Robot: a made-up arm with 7 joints. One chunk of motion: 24 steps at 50 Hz.
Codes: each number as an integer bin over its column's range. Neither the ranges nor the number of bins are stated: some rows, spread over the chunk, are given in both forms.
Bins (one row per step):
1: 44 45 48 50 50 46
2: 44 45 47 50 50 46
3: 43 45 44 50 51 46
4: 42 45 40 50 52 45
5: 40 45 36 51 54 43
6: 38 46 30 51 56 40
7: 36 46 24 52 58 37
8: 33 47 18 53 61 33
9: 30 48 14 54 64 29
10: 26 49 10 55 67 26
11: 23 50 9 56 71 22
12: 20 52 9 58 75 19
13: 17 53 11 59 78 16
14: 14 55 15 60 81 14
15: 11 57 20 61 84 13
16: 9 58 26 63 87 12
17: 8 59 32 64 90 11
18: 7 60 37 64 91 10
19: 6 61 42 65 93 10
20: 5 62 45 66 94 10
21: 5 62 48 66 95 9
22: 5 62 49 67 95 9
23: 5 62 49 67 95 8
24: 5 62 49 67 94 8
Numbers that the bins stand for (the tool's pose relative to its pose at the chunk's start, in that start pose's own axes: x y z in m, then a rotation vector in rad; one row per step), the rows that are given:
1: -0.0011 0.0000 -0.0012 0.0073 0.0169 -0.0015
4: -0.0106 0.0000 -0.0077 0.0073 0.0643 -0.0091
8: -0.0533 0.0111 -0.0255 0.0809 0.2780 -0.1000
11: -0.1008 0.0278 -0.0327 0.1545 0.5154 -0.1833
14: -0.1435 0.0556 -0.0279 0.2527 0.7527 -0.2439
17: -0.1720 0.0778 -0.0141 0.3509 0.9664 -0.2667
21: -0.1863 0.0944 -0.0012 0.4000 1.0851 -0.2818
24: -0.1863 0.0944 -0.0004 0.4245 1.0613 -0.2894
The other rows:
2: -0.0011 0.0000 -0.0020 0.0073 0.0169 -0.0015
3: -0.0059 0.0000 -0.0044 0.0073 0.0406 -0.0015
5: -0.0201 0.0000 -0.0109 0.0318 0.1118 -0.0242
6: -0.0296 0.0056 -0.0158 0.0318 0.1593 -0.0470
7: -0.0391 0.0056 -0.0206 0.0564 0.2068 -0.0697
9: -0.0676 0.0167 -0.0287 0.1055 0.3492 -0.1303
10: -0.0866 0.0222 -0.0319 0.1300 0.4204 -0.1530
12: -0.1151 0.0389 -0.0327 0.2036 0.6103 -0.2061
13: -0.1293 0.0444 -0.0311 0.2282 0.6815 -0.2288
15: -0.1578 0.0667 -0.0238 0.2773 0.8239 -0.2515
16: -0.1673 0.0722 -0.0190 0.3264 0.8952 -0.2591
18: -0.1768 0.0833 -0.0101 0.3509 0.9901 -0.2742
19: -0.1815 0.0889 -0.0061 0.3755 1.0376 -0.2742
20: -0.1863 0.0944 -0.0036 0.4000 1.0613 -0.2742
22: -0.1863 0.0944 -0.0004 0.4245 1.0851 -0.2818
23: -0.1863 0.0944 -0.0004 0.4245 1.0851 -0.2894

